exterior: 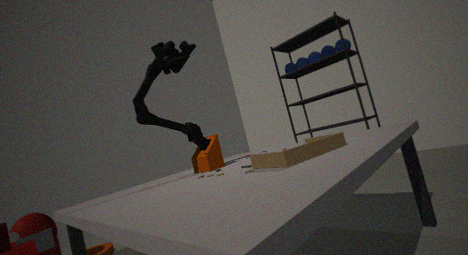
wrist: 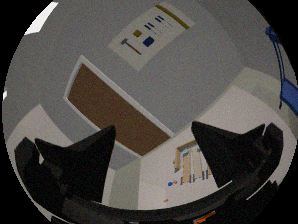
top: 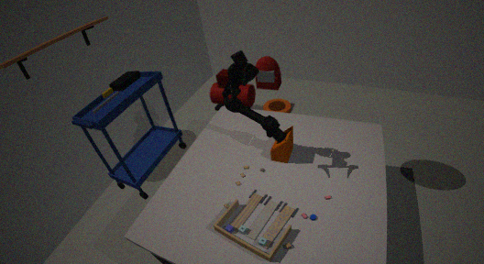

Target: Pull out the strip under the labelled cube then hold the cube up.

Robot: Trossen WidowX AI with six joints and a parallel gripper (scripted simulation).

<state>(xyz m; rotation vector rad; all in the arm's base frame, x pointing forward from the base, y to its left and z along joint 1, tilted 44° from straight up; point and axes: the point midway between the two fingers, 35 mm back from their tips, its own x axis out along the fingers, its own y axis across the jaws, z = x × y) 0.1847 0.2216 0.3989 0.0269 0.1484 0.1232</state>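
The blue piece is 570 mm below my gripper tip, 400 mm to the left of it and 170 mm ahead of it.
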